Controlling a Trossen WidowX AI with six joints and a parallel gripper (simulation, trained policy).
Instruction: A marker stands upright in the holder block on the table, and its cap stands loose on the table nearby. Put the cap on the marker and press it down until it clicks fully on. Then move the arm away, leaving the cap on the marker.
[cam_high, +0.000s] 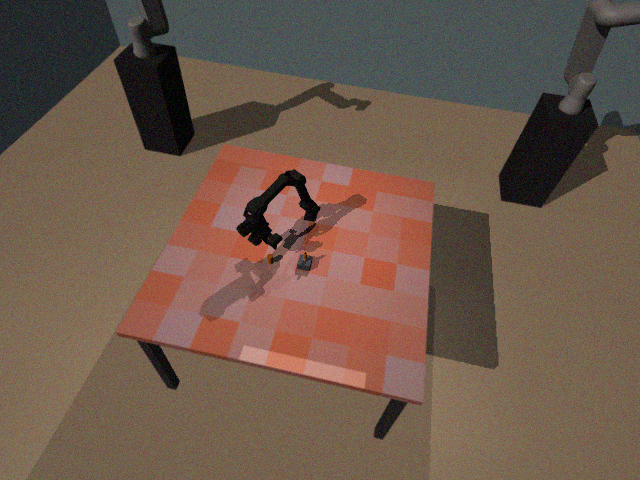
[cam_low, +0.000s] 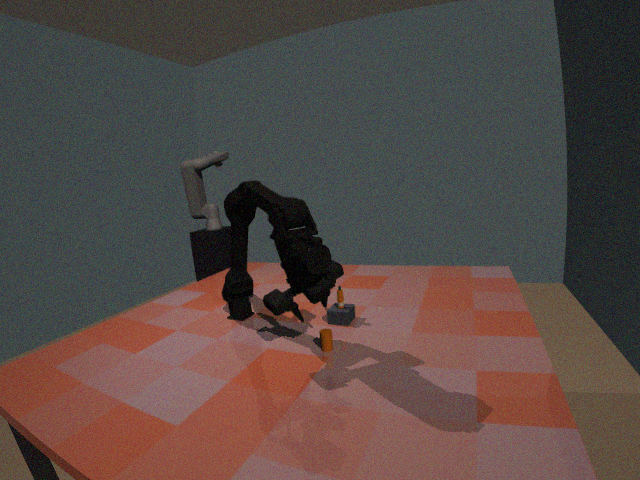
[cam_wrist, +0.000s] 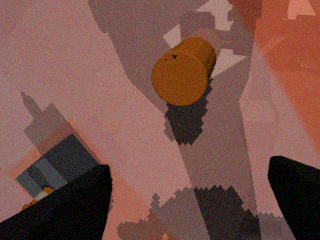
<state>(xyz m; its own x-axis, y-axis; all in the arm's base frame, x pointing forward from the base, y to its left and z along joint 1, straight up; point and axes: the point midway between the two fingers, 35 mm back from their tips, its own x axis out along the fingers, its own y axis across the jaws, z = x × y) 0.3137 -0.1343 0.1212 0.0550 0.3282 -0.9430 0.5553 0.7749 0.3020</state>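
Now: the orange cap 60 mm below my gripper tip and 30 mm ahead of it. The rest, counted from my gripper tip: dark grey holder block 170 mm to the left, 70 mm below; pale tip 170 mm to the left, 40 mm below; orange marker 170 mm to the left, 10 mm below.
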